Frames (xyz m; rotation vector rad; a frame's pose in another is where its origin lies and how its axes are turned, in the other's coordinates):
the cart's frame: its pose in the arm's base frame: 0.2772 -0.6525 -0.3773 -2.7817 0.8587 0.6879
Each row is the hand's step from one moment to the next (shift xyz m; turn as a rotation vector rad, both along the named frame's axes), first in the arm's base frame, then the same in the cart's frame.
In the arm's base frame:
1: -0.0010 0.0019 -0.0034 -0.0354 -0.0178 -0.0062
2: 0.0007 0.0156 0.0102 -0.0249 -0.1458 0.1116
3: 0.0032 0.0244 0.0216 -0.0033 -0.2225 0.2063
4: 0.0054 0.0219 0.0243 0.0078 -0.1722 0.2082
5: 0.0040 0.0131 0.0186 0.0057 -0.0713 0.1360
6: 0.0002 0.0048 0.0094 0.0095 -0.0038 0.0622
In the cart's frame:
1: -0.0001 -0.0010 0.0039 -0.0141 0.0347 0.0142
2: -0.0120 -0.0133 -0.0051 0.0019 0.1335 -0.1285
3: -0.0199 -0.0221 -0.0137 0.0115 0.1838 -0.2412
4: -0.0183 -0.0213 -0.0176 -0.0063 0.1360 -0.2335
5: -0.0123 -0.0132 -0.0144 -0.0241 0.0545 -0.1416
6: -0.0066 -0.0041 -0.0071 -0.0203 -0.0027 -0.0596

